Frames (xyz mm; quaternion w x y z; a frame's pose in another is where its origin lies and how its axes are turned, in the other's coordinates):
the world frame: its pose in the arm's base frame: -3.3 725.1 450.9 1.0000 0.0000 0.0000 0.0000
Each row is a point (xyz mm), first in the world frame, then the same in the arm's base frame.
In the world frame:
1: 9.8 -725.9 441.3
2: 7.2 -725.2 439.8
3: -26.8 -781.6 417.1
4: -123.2 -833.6 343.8
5: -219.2 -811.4 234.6
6: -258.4 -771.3 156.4
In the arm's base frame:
1: 6.5 -0.8 892.2
2: 3.9 -0.1 890.7
3: -30.1 -56.5 868.0
4: -126.5 -108.5 794.7
5: -222.5 -86.3 685.5
6: -261.7 -46.2 607.3

